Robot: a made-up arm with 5 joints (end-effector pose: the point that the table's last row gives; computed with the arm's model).
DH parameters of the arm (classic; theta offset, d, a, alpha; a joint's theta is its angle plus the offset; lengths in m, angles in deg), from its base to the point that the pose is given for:
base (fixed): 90 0.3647 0.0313 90
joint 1: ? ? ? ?
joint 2: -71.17 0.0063 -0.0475 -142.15
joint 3: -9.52 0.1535 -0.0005 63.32
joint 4: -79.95 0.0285 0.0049 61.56
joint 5: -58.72 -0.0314 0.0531 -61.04
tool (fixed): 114.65 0.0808 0 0
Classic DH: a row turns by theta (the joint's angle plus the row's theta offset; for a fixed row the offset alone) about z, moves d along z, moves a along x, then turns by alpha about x.
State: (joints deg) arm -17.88 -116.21 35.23 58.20 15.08
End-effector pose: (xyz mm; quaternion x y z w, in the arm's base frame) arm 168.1 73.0 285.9 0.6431 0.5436 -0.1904 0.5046
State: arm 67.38 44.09 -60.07 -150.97 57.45
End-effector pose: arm -66.9 207.4 482.9 -0.7535 0.1080 0.5790 0.2920
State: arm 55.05 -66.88 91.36 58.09 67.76
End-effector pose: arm 191.1 141.5 506.0 -0.7678 -0.1329 -0.6259 0.0326
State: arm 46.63 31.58 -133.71 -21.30 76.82
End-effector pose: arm -28.3 219.7 396.1 0.0444 -0.7101 -0.7012 0.0445
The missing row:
joint 1: 65.21 0.0637 0.0357 -98.67
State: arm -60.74 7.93 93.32 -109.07 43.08
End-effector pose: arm 12.4 242.1 286.1 -0.7191 -0.0918 -0.4168 0.5484
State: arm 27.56 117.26 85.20 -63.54 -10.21
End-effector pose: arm -0.5 83.7 269.2 0.3687 -0.7196 0.0078 0.5884
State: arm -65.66 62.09 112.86 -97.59 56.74
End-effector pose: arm -40.5 145.6 241.2 -0.8362 -0.1886 -0.1521 0.4920
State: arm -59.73 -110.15 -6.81 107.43 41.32
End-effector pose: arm 274.7 76.5 258.1 0.2322 0.5624 0.2623 0.7490
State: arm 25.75 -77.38 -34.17 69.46 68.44
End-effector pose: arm 220.2 114.8 567.4 0.0771 0.0848 0.6072 0.7863
